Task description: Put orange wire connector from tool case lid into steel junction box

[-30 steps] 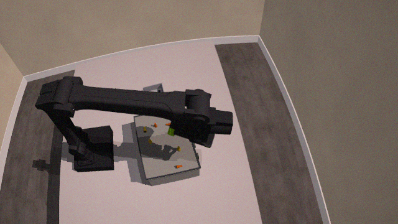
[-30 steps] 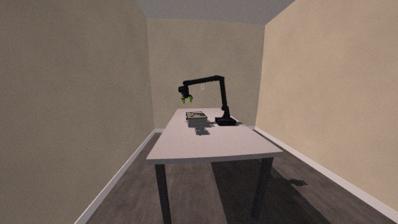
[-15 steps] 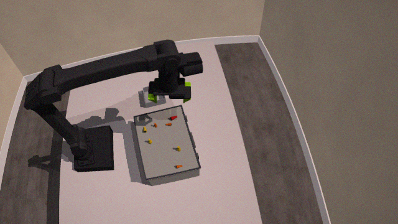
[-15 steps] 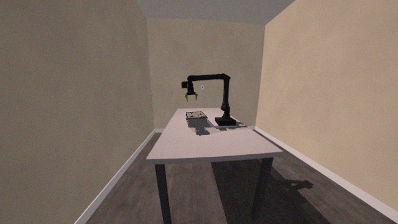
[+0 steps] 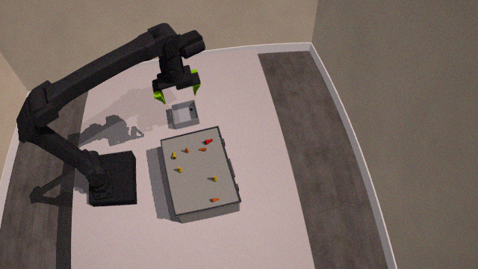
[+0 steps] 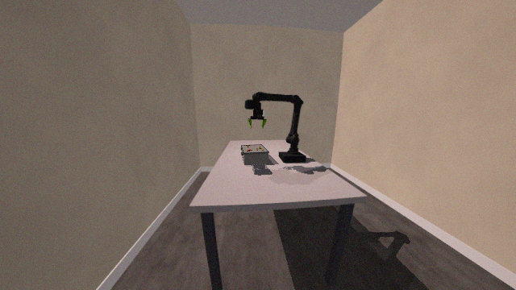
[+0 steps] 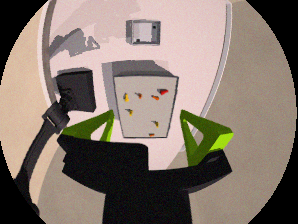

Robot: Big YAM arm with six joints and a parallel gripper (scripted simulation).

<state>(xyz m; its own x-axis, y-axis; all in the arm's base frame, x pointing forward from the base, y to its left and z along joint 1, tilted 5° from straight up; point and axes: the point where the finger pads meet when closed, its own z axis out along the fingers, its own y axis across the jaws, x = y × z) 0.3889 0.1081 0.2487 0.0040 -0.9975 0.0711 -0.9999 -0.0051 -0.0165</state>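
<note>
My hand is 140 mm to the left of the tool case and 240 mm above it. From my hand the other things lie so: red connector (60 mm ahead, 50 mm to the right, 200 mm below).
</note>
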